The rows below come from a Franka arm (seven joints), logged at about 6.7 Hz.
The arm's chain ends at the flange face. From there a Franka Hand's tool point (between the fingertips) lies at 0.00 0.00 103.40 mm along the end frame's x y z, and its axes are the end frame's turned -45 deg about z.
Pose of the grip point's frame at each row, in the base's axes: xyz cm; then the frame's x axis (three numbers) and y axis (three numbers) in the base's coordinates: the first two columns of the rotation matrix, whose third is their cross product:
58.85 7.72 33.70 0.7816 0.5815 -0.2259 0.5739 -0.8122 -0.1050
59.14 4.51 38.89 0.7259 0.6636 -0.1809 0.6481 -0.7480 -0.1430
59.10 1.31 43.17 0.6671 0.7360 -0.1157 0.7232 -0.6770 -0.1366
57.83 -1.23 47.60 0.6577 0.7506 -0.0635 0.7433 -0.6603 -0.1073
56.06 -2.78 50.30 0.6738 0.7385 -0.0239 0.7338 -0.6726 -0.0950
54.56 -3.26 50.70 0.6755 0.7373 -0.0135 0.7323 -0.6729 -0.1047
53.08 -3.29 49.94 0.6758 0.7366 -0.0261 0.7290 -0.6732 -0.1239
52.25 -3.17 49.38 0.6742 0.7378 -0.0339 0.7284 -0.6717 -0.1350
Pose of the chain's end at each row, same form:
61.38 8.21 43.71 0.9585 -0.1631 -0.2340 -0.1469 -0.9855 0.0855
61.52 4.65 48.95 0.9716 -0.0597 -0.2290 -0.0550 -0.9982 0.0268
60.95 1.23 53.34 0.9831 0.0417 -0.1784 0.0397 -0.9991 -0.0148
59.10 -1.47 57.86 0.9907 0.0639 -0.1208 0.0605 -0.9977 -0.0310
56.95 -3.26 60.59 0.9953 0.0466 -0.0841 0.0424 -0.9978 -0.0503
55.45 -3.89 60.98 0.9955 0.0455 -0.0836 0.0402 -0.9972 -0.0645
54.21 -3.96 60.20 0.9933 0.0448 -0.1061 0.0376 -0.9969 -0.0692
53.52 -3.86 59.62 0.9918 0.0467 -0.1194 0.0383 -0.9967 -0.0715

